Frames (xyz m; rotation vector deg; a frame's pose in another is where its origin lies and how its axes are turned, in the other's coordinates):
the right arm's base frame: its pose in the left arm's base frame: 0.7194 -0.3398 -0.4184 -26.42 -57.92 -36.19
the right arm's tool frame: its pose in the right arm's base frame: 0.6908 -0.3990 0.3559 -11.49 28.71 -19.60
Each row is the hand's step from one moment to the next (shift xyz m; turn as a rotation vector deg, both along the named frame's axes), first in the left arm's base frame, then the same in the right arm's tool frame.
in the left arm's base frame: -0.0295 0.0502 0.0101 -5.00 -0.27 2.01
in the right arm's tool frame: -0.0427 -0.0041 0.0406 -0.38 -4.50 2.95
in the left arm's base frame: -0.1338 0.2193 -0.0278 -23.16 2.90 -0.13
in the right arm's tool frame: -0.2279 -0.0259 0.1189 -10.13 -19.54 7.77
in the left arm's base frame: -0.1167 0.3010 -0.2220 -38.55 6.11 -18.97
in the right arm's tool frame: -0.3914 0.0149 -0.0086 -28.16 -32.95 -2.08
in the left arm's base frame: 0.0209 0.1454 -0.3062 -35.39 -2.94 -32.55
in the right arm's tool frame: -0.2725 0.0662 -0.1916 -27.67 -34.77 -18.60
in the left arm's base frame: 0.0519 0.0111 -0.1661 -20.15 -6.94 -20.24
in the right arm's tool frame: -0.0824 0.0428 -0.1476 -12.68 -22.19 -14.52
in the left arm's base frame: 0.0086 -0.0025 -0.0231 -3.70 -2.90 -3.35
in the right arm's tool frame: -0.0079 0.0054 -0.0228 -0.89 -4.76 -3.14
